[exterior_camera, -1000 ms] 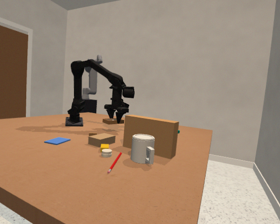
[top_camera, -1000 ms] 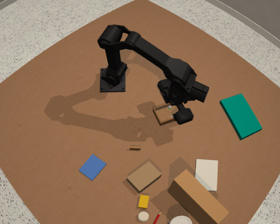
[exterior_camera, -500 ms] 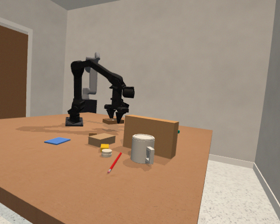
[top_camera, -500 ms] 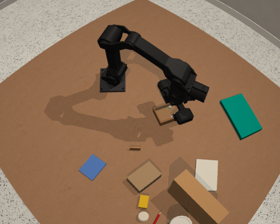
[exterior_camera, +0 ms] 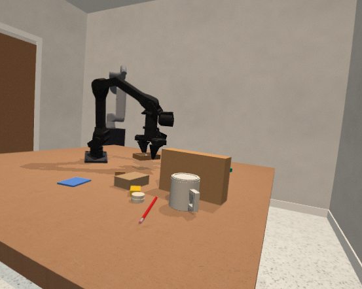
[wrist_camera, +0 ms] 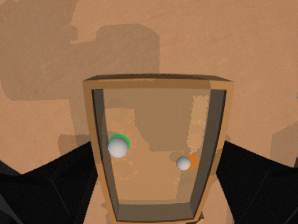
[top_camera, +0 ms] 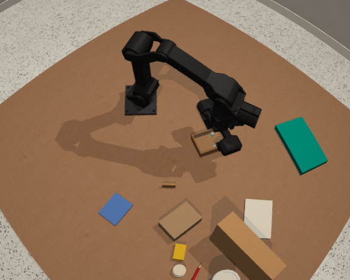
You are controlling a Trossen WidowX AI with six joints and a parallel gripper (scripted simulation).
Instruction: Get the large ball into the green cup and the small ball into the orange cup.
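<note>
Now: hand 10 mm to the left of the wooden puzzle and 30 mm above it. From my hand the other things lie so: green slab: 190 mm ahead, 280 mm to the left, 80 mm below; then white slab: 280 mm ahead, 50 mm to the right, 90 mm below; then tan box: 130 mm ahead, 240 mm to the right, 70 mm below.
</note>
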